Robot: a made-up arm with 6 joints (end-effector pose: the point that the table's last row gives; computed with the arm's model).
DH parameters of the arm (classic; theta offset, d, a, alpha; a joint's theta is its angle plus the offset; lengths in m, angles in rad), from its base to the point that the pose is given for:
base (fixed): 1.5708 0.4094 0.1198 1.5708
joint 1: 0 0.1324 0.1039 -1.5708
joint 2: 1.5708 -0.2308 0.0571 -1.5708
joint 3: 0 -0.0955 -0.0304 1.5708
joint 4: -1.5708 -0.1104 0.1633 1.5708
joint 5: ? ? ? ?
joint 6: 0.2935 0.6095 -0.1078 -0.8
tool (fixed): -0.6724 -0.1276 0 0
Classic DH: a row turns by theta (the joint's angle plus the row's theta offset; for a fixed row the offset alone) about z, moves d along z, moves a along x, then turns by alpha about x.
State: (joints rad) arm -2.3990 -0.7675 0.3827 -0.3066 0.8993 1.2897
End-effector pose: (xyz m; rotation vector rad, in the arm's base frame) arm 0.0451 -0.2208 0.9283 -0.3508 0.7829 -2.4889
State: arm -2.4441 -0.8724 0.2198 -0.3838 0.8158 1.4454
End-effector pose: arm -0.0719 -0.2536 0.8680 -0.0555 0.5941 -2.3084
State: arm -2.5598 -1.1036 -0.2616 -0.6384 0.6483 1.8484
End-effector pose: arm -0.1979 -0.3623 0.5863 0.6412 0.1195 -1.8003
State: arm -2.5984 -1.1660 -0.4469 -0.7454 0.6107 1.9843
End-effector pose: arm -0.1769 -0.3839 0.4749 0.8719 -0.0370 -1.6314
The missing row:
joint 5: 1.5708 -0.0601 0.0889 -1.5708
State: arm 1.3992 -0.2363 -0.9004 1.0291 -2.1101 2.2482
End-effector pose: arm -0.0034 -0.1223 0.9606 -0.3403 1.2145 -0.8722
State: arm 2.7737 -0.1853 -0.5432 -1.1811 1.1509 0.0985
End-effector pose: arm -0.2236 0.2116 1.1440 -0.8554 -0.8178 2.9018
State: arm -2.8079 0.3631 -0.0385 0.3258 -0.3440 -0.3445
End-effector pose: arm 0.3077 0.1108 0.6116 -1.4459 0.6996 0.9225
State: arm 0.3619 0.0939 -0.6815 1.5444 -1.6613 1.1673
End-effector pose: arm 0.0394 0.2581 0.7741 -1.3158 0.9553 -1.6361
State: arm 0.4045 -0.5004 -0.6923 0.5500 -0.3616 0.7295
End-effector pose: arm 0.2979 0.1208 0.1360 1.5106 -1.6442 0.0810
